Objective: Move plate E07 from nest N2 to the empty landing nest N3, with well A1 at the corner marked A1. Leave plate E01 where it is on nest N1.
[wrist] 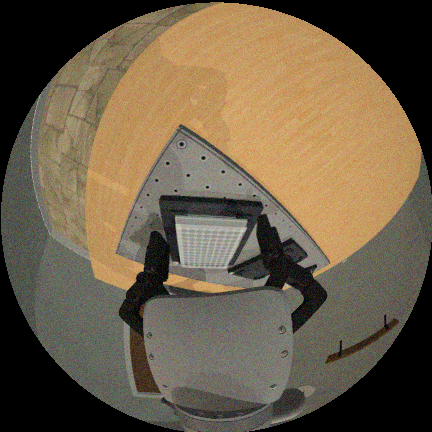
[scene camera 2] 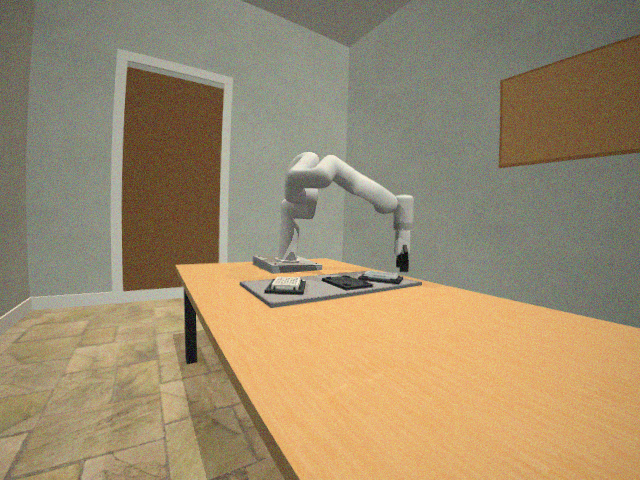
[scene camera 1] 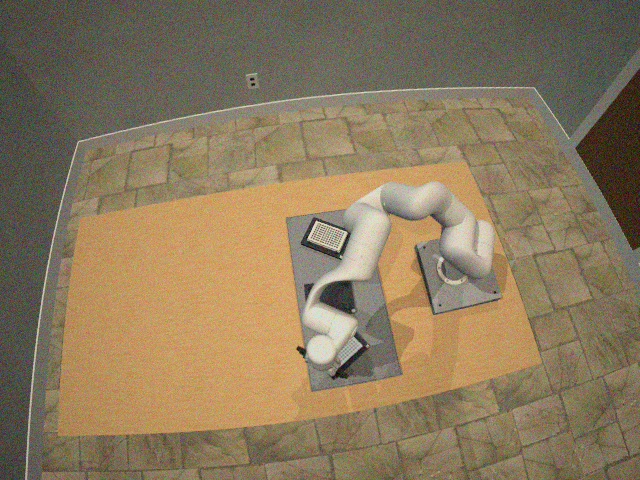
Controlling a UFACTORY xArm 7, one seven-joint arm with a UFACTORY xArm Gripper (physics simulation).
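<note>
A pale plate [scene camera 1: 351,350] [scene camera 2: 381,274] [wrist: 211,242] lies in the dark nest [wrist: 210,205] at the board's near end in scene camera 1. My gripper [scene camera 1: 320,363] [scene camera 2: 402,260] [wrist: 208,231] is open and empty above it, its fingers spread past two sides of the plate. The middle nest [scene camera 1: 341,297] [scene camera 2: 347,282] is empty; the arm partly hides it in scene camera 1. A cream plate [scene camera 1: 327,236] [scene camera 2: 287,282] lies in the far nest. Plate names, nest numbers and the A1 mark cannot be read.
The nests stand on a grey board [scene camera 1: 300,268] [scene camera 2: 310,298] [wrist: 187,159] with small holes. The board lies on a wooden table [scene camera 1: 180,310] [scene camera 2: 413,361] [wrist: 300,100]. The robot's base plate [scene camera 1: 433,302] [scene camera 2: 268,265] is beside the board, and the arm reaches over it.
</note>
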